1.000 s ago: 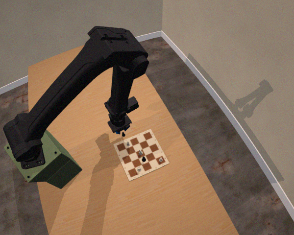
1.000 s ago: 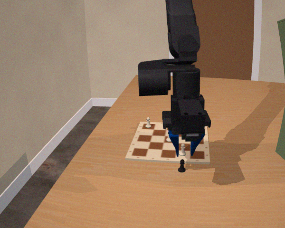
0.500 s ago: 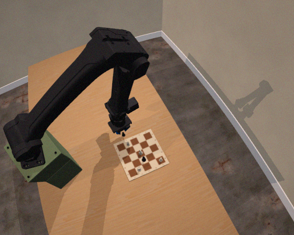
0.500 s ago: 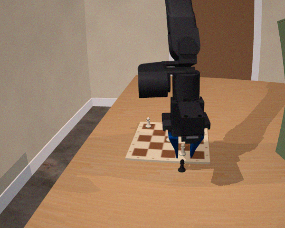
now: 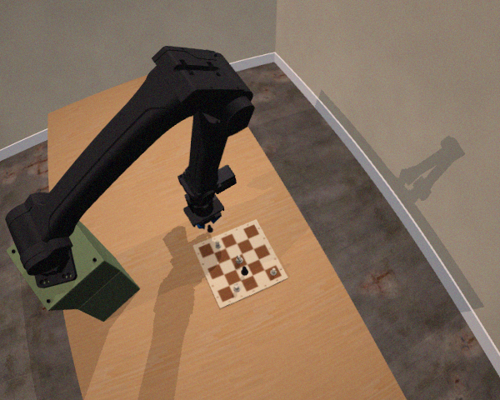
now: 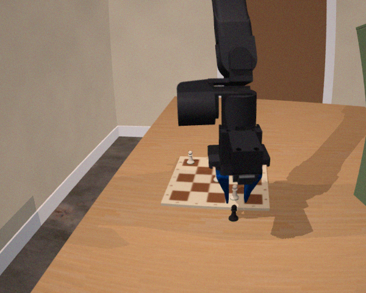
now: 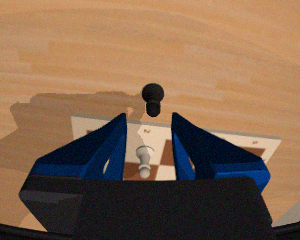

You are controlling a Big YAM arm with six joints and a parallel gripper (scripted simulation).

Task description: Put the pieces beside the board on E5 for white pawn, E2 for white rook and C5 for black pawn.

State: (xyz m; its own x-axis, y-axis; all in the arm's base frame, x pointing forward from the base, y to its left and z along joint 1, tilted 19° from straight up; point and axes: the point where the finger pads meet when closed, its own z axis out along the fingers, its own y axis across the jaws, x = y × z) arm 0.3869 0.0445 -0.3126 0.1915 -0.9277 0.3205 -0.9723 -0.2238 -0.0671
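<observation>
Right now my hand is 3 cm above the black pawn. Round my hand: tall black piece (17 cm to the right, 5 cm ahead, 2 cm below); tall white piece (14 cm to the right, 5 cm ahead, 3 cm below); chessboard (14 cm to the right, 5 cm below, 5 cm ahead).
</observation>
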